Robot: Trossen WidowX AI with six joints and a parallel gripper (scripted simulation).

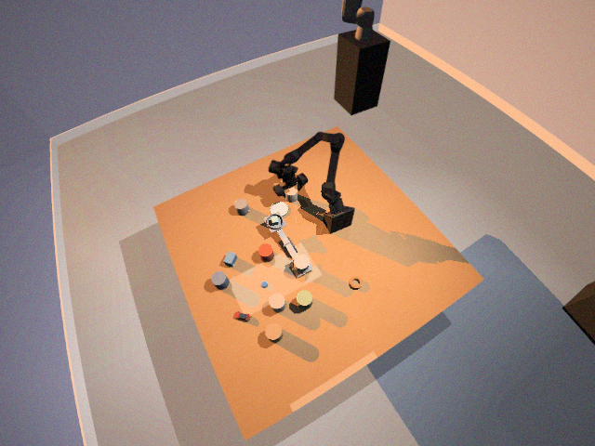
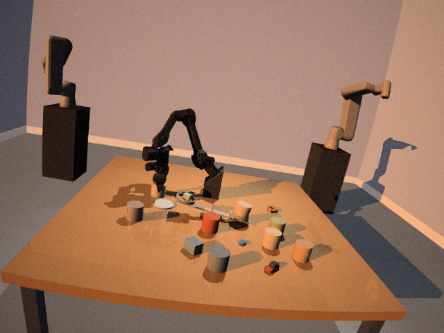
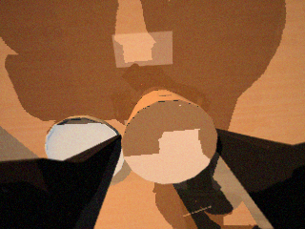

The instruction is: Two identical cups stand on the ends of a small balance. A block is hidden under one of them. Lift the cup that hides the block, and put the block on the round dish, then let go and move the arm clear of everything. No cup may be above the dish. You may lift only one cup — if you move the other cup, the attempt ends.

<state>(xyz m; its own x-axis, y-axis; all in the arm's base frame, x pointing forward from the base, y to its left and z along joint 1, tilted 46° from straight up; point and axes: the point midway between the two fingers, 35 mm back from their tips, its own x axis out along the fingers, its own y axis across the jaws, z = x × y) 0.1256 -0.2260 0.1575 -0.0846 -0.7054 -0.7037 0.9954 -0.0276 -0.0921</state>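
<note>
The pale green block is 170 mm ahead of my gripper tip, 140 mm to the left of it and 50 mm above it. From my gripper tip the other things lie so: small balance 160 mm ahead, 270 mm to the left; then grey-beige cylinder 290 mm ahead, 70 mm to the right; then round dish 100 mm ahead, 40 mm to the left, 30 mm below.
</note>
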